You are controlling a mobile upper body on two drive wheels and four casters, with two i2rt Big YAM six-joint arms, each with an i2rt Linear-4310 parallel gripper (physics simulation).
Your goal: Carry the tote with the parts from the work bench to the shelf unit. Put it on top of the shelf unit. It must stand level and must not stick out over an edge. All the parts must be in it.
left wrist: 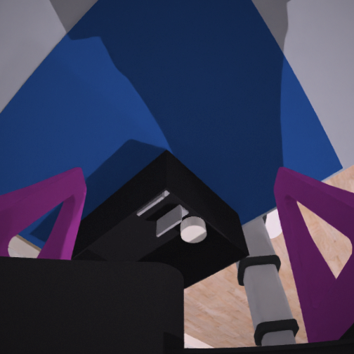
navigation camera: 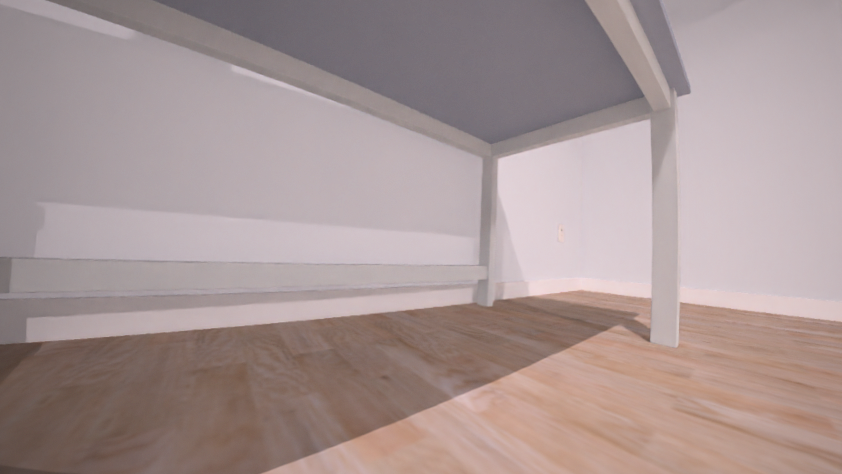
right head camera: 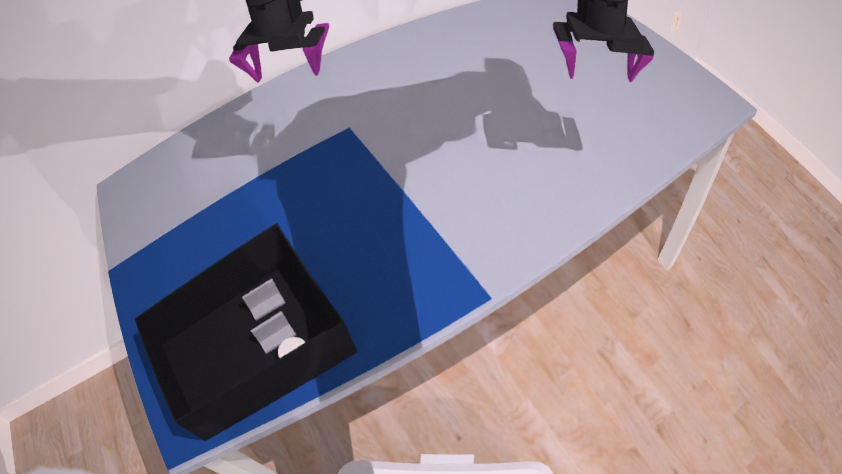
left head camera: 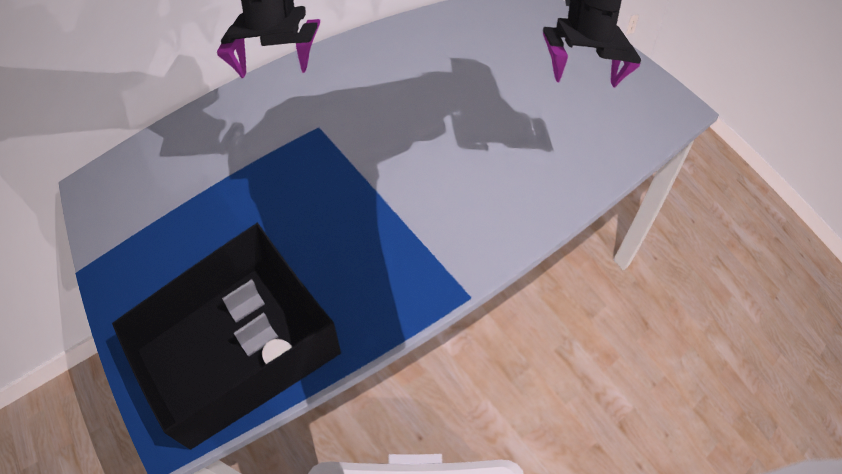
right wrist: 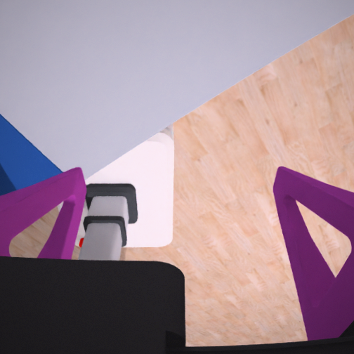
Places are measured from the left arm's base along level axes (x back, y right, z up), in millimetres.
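Pixels of known places: left gripper, between the fingertips: [right head camera: 287,76] [left head camera: 273,72]; right gripper, between the fingertips: [right head camera: 601,78] [left head camera: 585,82].
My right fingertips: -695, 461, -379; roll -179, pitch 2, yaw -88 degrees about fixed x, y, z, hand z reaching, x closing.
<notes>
For each thing: its middle in the pictures, then the offset to it from my right fingertips, as dx, dy, dz. "*": a spot on its surface instead. Level surfaces: height alone.
- black tote, middle of its body: [left head camera: 219,339] [right head camera: 236,336] +312, -536, -217
- blue mat, height of its surface: dz -267
- white round part, middle of its body: [left head camera: 279,357] [right head camera: 295,355] +317, -446, -252
- bench leg, a spot on its surface: [right head camera: 695,206] [left head camera: 655,206] * -314, +512, -678
The black tote [left head camera: 265,388] [right head camera: 282,388] [left wrist: 215,260] stands on the blue mat [left head camera: 424,294] [right head camera: 441,294] [left wrist: 215,75] [right wrist: 15,155] on the grey work bench [left head camera: 500,206] [right head camera: 530,206] [right wrist: 125,65] [navigation camera: 441,64]. In it lie two light grey angled parts, one [left head camera: 242,301] [right head camera: 263,299] [left wrist: 153,203] beside the other [left head camera: 256,334] [right head camera: 272,332] [left wrist: 171,221], and a white round part [left head camera: 276,350] [right head camera: 291,346] [left wrist: 193,230]. My left gripper [left head camera: 273,74] [right head camera: 287,77] [left wrist: 179,177] and right gripper [left head camera: 586,83] [right head camera: 601,79] [right wrist: 180,172] are open, empty and apart from the tote. The shelf unit does not show.
My white base [left head camera: 415,468] [right wrist: 152,200] is at the bench's near side, partly under its edge in the right wrist view. A bench leg [left head camera: 656,206] [right head camera: 695,206] [navigation camera: 664,235] stands at the right. Walls rise behind the bench and at the right.
</notes>
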